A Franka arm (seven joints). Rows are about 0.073 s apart.
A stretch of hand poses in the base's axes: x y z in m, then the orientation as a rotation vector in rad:
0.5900, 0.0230, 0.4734, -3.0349, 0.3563, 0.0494
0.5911, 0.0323, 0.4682, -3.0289, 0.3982, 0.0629
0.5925, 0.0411, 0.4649, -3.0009, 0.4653, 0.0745
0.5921, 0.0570, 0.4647, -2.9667, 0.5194, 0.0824
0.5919, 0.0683, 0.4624, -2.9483, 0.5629, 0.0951
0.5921, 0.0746, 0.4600, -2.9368, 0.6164, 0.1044
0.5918, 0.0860, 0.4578, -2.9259, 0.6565, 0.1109
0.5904, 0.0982, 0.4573, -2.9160, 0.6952, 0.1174
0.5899, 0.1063, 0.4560, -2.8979, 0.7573, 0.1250
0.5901, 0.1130, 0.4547, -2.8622, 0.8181, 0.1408
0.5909, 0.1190, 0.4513, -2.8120, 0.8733, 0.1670
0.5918, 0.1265, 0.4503, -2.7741, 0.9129, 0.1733
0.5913, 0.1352, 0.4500, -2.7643, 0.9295, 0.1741
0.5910, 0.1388, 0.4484, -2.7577, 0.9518, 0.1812
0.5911, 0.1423, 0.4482, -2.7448, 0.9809, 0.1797
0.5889, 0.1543, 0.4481, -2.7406, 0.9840, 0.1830
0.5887, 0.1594, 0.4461, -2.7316, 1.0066, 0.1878
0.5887, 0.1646, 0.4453, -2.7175, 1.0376, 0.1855
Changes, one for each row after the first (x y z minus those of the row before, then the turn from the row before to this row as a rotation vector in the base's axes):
0.0011, 0.0093, -0.0052, 0.0013, 0.0099, -0.0273
0.0014, 0.0088, -0.0033, 0.0182, 0.0076, -0.0461
-0.0004, 0.0159, -0.0002, 0.0247, 0.0039, -0.0391
-0.0002, 0.0113, -0.0023, 0.0108, 0.0089, -0.0302
0.0002, 0.0063, -0.0024, 0.0010, 0.0087, -0.0358
-0.0003, 0.0114, -0.0022, 0.0022, 0.0059, -0.0273
-0.0014, 0.0122, -0.0005, 0.0011, 0.0061, -0.0262
-0.0005, 0.0081, -0.0013, 0.0024, 0.0078, -0.0426
0.0002, 0.0067, -0.0013, 0.0190, 0.0099, -0.0452
0.0008, 0.0060, -0.0034, 0.0339, 0.0135, -0.0449
0.0009, 0.0075, -0.0010, 0.0233, 0.0016, -0.0340
-0.0005, 0.0087, -0.0003, 0.0037, 0.0010, -0.0129
-0.0003, 0.0036, -0.0016, -0.0001, 0.0069, -0.0151
0.0001, 0.0035, -0.0002, 0.0017, 0.0010, -0.0217
-0.0022, 0.0120, -0.0001, 0.0033, 0.0017, -0.0028
-0.0002, 0.0051, -0.0020, 0.0012, 0.0050, -0.0161
0.0000, 0.0052, -0.0008, 0.0013, 0.0007, -0.0233

